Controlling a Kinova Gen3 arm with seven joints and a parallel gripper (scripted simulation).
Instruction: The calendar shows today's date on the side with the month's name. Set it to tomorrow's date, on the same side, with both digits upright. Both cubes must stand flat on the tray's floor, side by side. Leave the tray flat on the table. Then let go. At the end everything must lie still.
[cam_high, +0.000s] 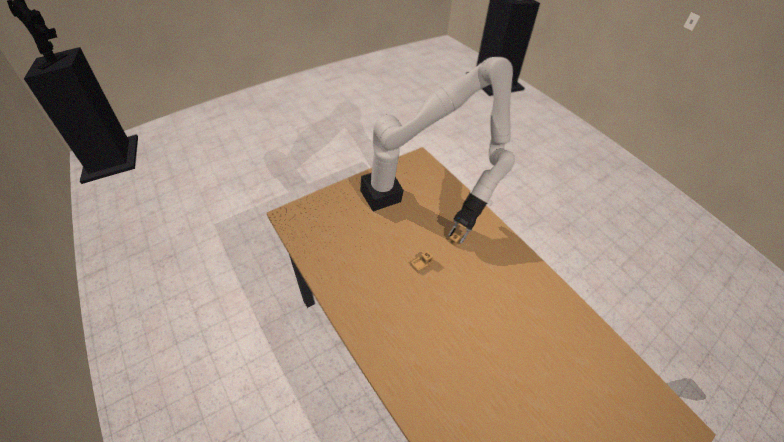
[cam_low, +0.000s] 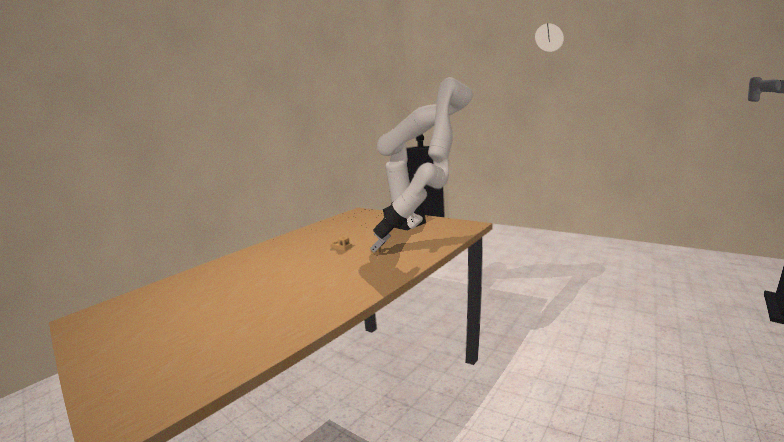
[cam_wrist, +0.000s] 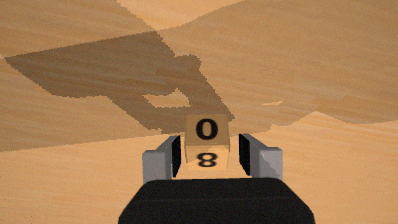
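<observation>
The wooden date cube lies 1 cm to the right of my hand and 2 cm below it. From my hand the other things lie so: wooden tray 5 cm ahead, 17 cm to the right, 2 cm below.
</observation>
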